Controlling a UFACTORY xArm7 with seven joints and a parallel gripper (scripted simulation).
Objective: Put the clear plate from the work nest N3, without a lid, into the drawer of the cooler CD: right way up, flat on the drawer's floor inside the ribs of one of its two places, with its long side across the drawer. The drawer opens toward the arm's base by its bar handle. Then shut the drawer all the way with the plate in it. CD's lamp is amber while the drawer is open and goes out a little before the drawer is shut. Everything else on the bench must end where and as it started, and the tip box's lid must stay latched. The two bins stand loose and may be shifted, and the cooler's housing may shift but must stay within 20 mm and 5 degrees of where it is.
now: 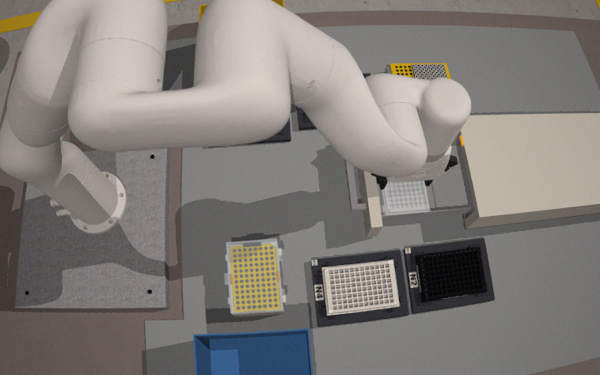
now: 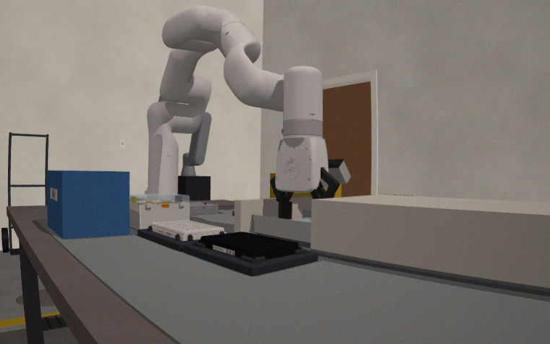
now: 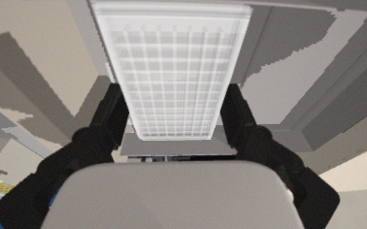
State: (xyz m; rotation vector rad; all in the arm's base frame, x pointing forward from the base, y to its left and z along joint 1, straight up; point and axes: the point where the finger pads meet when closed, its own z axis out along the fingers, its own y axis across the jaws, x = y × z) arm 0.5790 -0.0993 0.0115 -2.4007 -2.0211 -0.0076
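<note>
Now: hand 10 mm above the clear plate. Also, from my hand: black plate: 40 mm ahead, 190 mm to the right, 20 mm below; then yellow rack: 90 mm ahead, 170 mm to the left, 20 mm above; then drawer: 30 mm ahead, 10 mm to the right, 10 mm below.
</note>
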